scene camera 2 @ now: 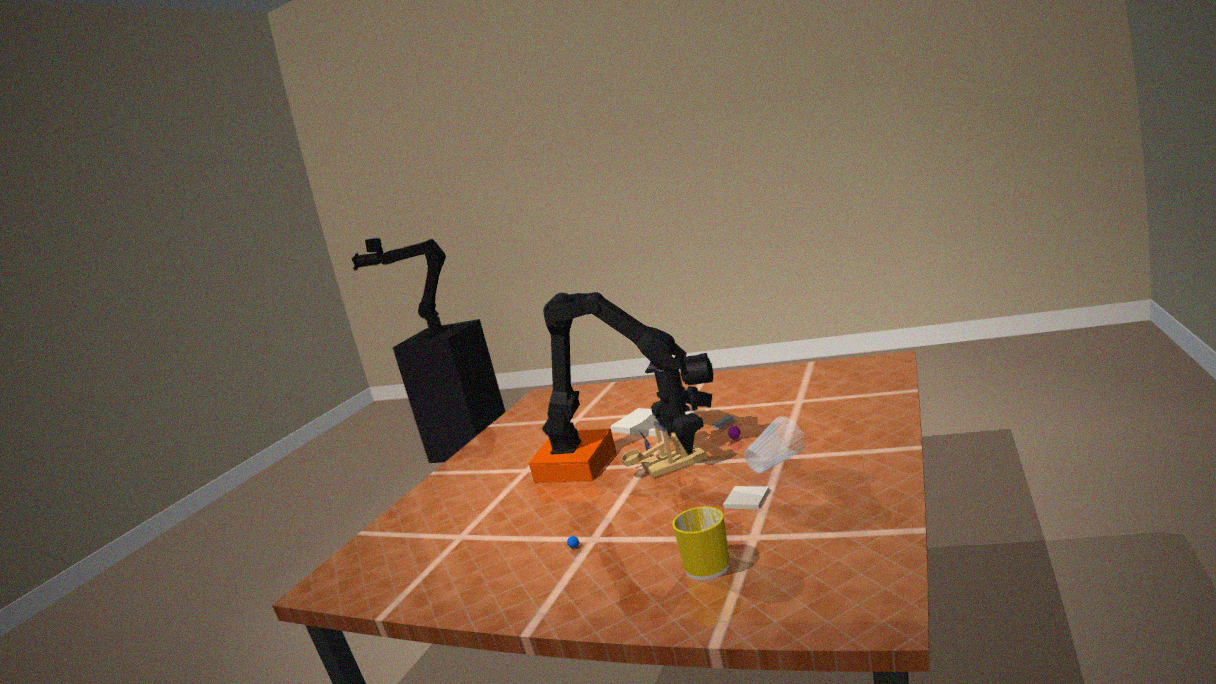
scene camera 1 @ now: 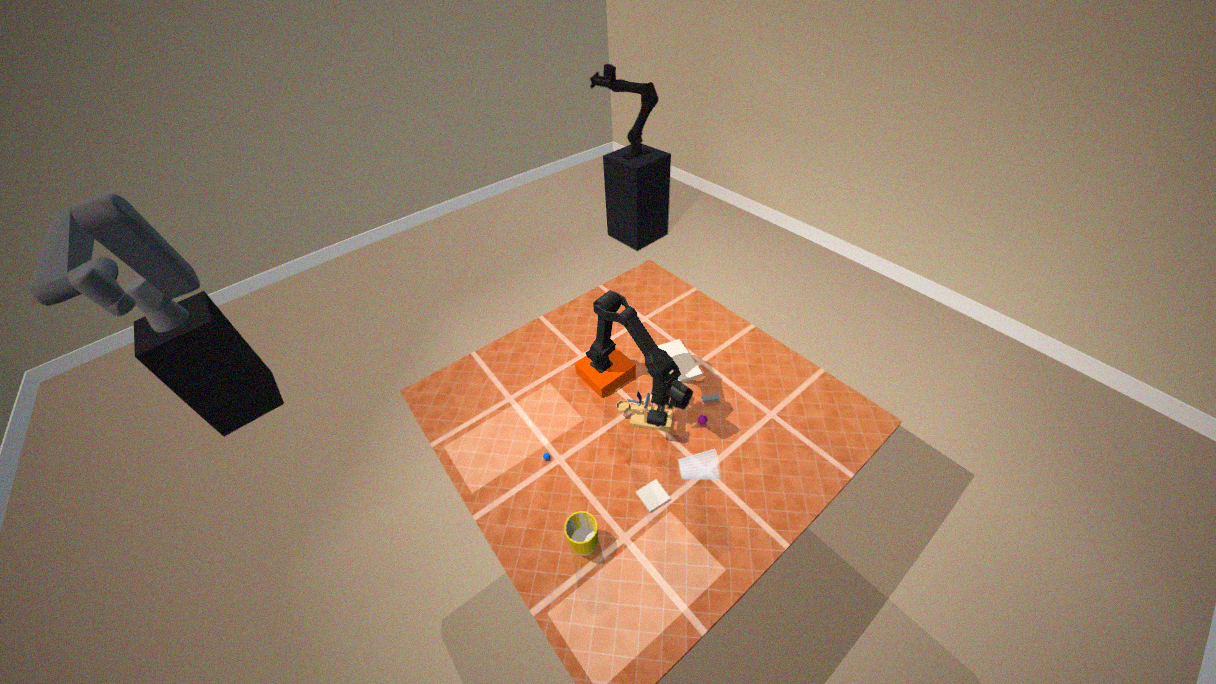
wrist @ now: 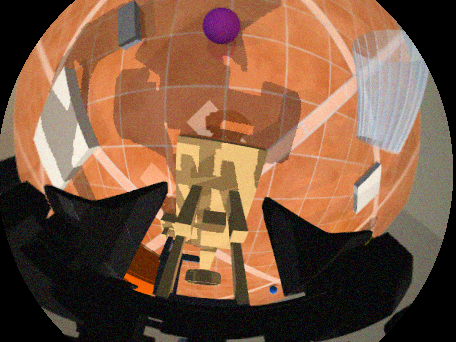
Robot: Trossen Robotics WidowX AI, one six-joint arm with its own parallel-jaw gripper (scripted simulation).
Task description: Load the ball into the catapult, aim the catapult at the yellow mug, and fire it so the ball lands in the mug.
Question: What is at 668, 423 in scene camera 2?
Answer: My gripper.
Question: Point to a clear glass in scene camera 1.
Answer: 705, 465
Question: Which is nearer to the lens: the yellow mug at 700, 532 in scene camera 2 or the clear glass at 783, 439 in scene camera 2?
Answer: The yellow mug.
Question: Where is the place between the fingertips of my gripper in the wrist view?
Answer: At 216, 195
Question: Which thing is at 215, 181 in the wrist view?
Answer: A catapult.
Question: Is my gripper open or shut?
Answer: Open.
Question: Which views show the catapult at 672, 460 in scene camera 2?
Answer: Scene camera 2, scene camera 1 and the wrist view: all of them.
